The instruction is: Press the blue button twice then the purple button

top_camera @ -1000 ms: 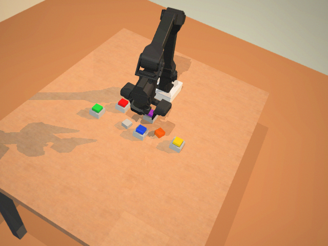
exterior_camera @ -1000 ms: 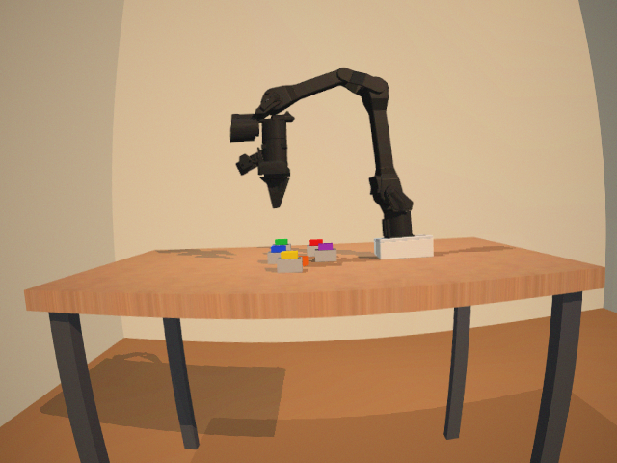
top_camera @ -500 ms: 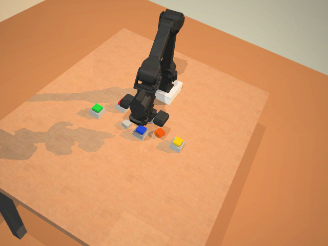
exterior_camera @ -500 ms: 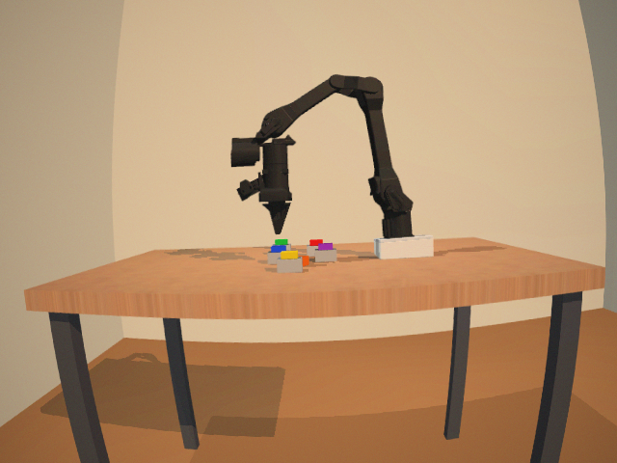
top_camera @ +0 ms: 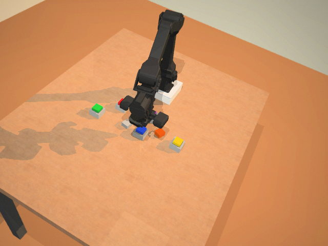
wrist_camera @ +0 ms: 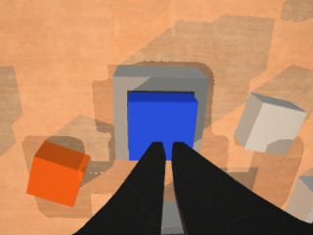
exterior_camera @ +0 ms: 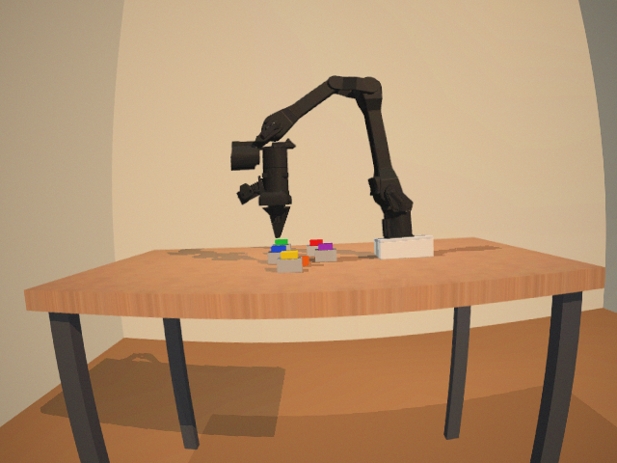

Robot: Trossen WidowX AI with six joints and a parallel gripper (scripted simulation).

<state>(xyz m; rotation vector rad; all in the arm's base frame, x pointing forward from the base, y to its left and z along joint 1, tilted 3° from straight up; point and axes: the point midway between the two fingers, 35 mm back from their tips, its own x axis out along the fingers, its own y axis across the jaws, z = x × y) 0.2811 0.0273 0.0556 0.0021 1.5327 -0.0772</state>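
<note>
Right now the blue button is 2 cm below my gripper tip. From my gripper tip the other things lie so: orange block: 4 cm behind, 7 cm to the left, 5 cm below; grey block: 1 cm behind, 7 cm to the right, 5 cm below; purple button: 11 cm behind, 1 cm to the right, 2 cm below.
</note>
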